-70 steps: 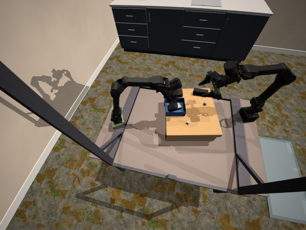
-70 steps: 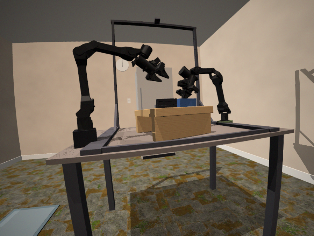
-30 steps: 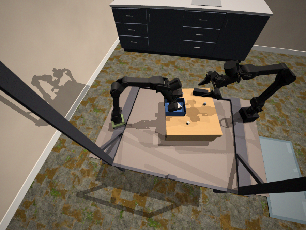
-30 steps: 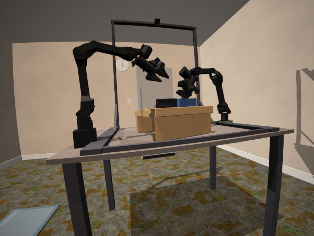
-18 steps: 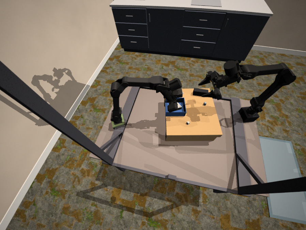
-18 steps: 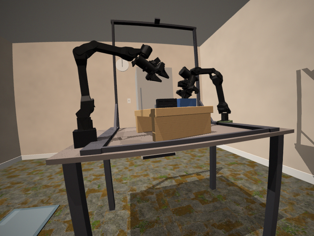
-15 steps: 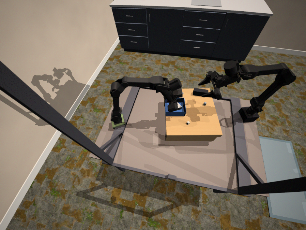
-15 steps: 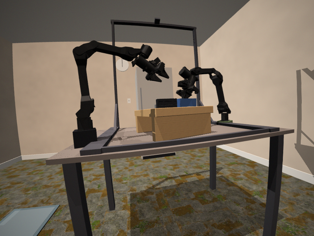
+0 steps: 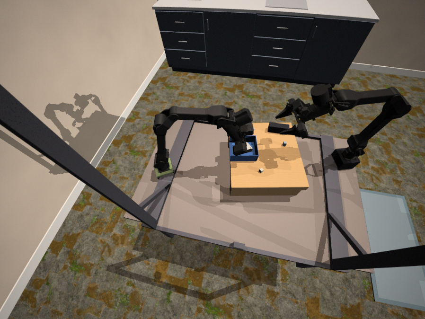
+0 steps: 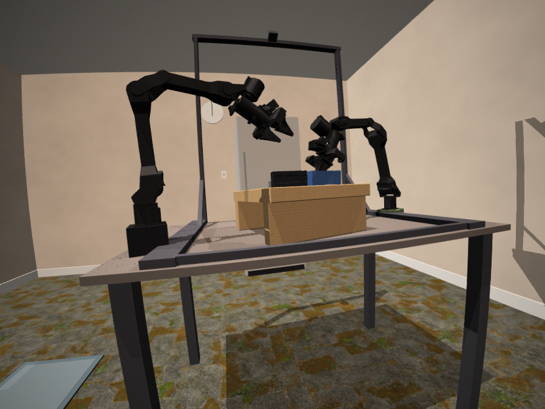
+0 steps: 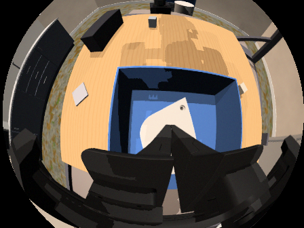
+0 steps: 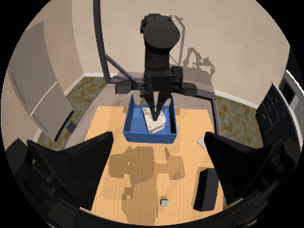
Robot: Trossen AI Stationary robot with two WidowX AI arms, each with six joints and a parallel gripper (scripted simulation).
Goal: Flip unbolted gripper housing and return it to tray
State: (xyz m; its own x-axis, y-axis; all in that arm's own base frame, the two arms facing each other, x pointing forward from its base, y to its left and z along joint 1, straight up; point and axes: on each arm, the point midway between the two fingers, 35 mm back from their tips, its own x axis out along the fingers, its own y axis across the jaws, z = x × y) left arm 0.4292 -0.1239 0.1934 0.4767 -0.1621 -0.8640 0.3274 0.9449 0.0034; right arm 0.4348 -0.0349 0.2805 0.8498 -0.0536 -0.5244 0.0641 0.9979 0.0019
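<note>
Right now my left hand is 2 cm past the blue tray, 3 cm to the left of it and 5 cm above it. Round my left hand: wooden block (2 cm behind, 12 cm to the right, 13 cm below); then white gripper housing (1 cm behind, 4 cm below); then flat grey plate (14 cm ahead, 7 cm to the right, 6 cm below).
</note>
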